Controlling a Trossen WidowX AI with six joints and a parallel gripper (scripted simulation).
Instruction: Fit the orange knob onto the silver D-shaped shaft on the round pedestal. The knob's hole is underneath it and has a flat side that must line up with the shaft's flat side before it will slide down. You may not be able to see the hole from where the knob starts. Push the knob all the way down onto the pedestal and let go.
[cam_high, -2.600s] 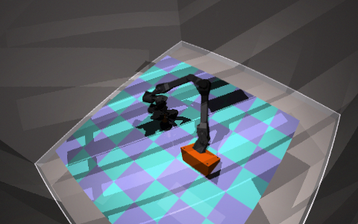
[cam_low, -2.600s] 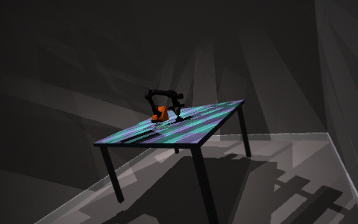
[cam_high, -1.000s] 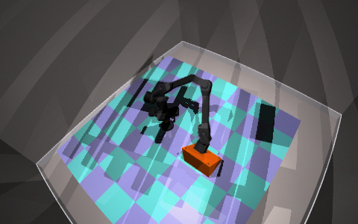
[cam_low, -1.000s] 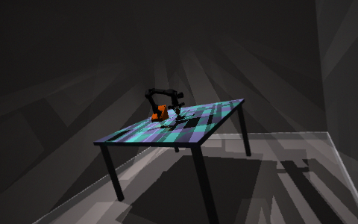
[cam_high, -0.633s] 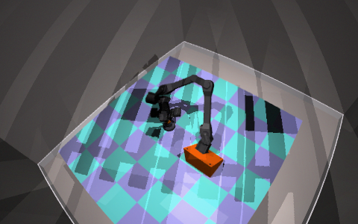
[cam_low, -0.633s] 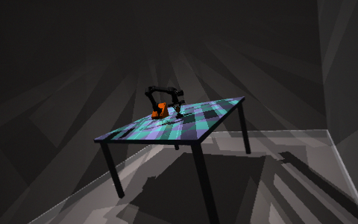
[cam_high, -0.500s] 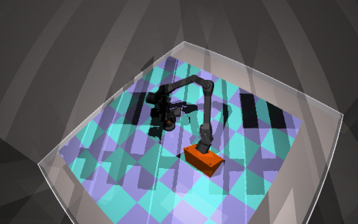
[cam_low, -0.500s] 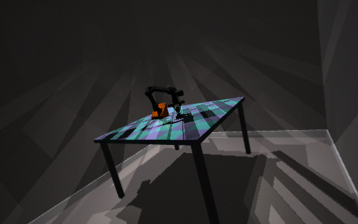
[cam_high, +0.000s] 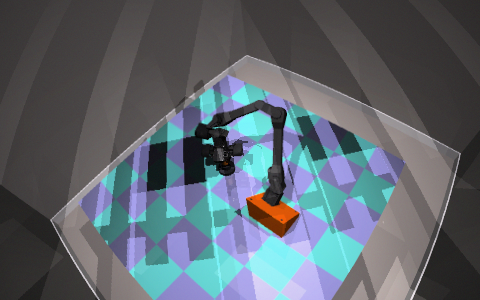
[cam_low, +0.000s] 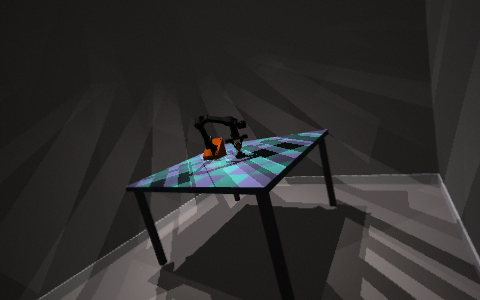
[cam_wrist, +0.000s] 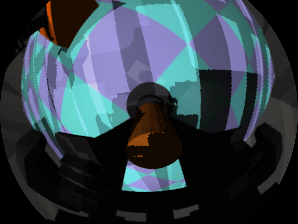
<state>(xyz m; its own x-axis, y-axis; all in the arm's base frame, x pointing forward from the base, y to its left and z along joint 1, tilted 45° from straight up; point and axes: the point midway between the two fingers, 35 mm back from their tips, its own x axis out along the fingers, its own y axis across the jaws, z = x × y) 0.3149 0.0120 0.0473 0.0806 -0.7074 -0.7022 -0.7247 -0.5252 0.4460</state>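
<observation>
My gripper tip is 3 cm below the orange knob. The rest, counted from my gripper tip: dark round pedestal 4 cm below.
</observation>
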